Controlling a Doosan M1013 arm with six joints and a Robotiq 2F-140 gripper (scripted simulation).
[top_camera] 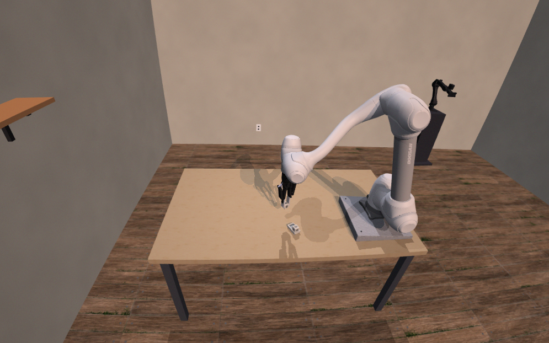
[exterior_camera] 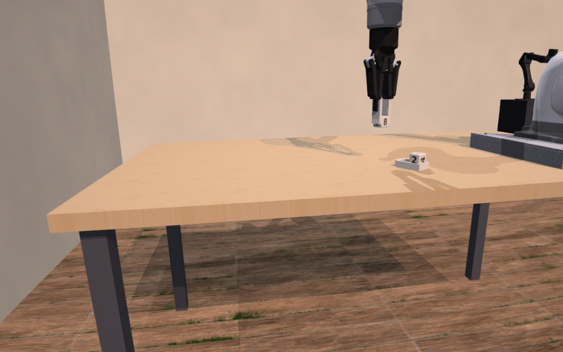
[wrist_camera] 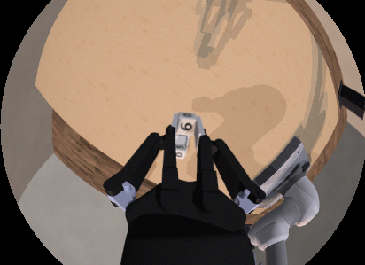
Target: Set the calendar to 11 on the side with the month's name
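Right now the white tray is 130 mm below my hand, 100 mm to the left of it and 40 mm behind it.
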